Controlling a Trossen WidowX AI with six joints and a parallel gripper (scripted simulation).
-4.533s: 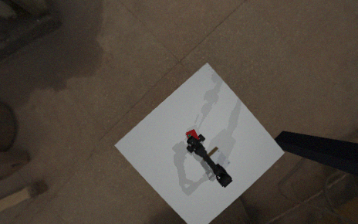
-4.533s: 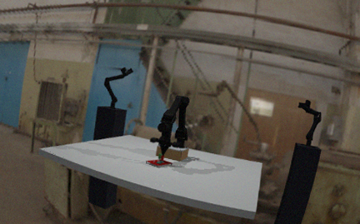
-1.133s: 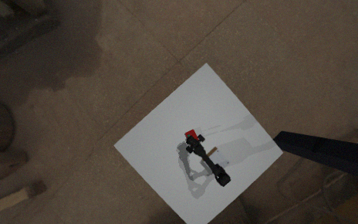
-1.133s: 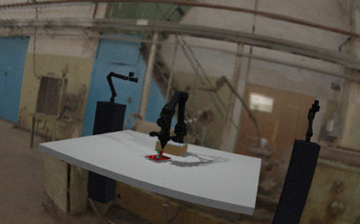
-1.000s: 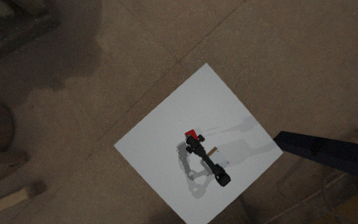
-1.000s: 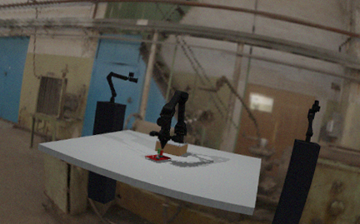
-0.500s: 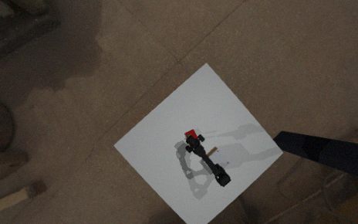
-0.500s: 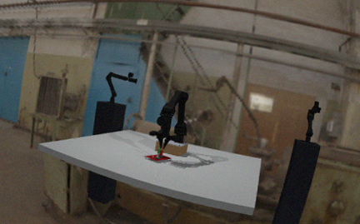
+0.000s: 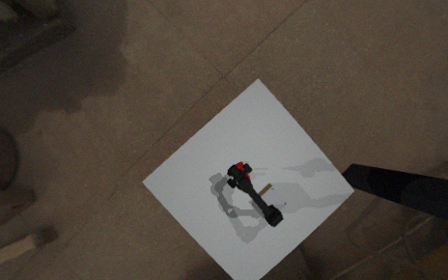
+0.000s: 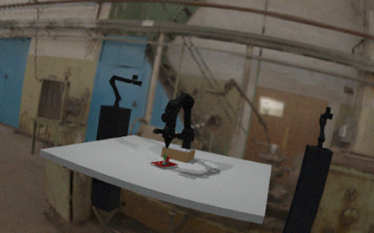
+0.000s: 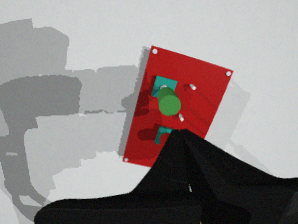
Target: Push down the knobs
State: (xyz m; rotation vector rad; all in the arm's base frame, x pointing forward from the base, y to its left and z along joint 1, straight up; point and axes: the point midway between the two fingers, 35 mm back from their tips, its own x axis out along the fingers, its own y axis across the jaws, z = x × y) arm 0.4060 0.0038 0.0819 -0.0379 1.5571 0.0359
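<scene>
The green knob lies 6 cm below my gripper tip. Round my gripper tip: red knob (6 cm behind, 8 cm below).
</scene>
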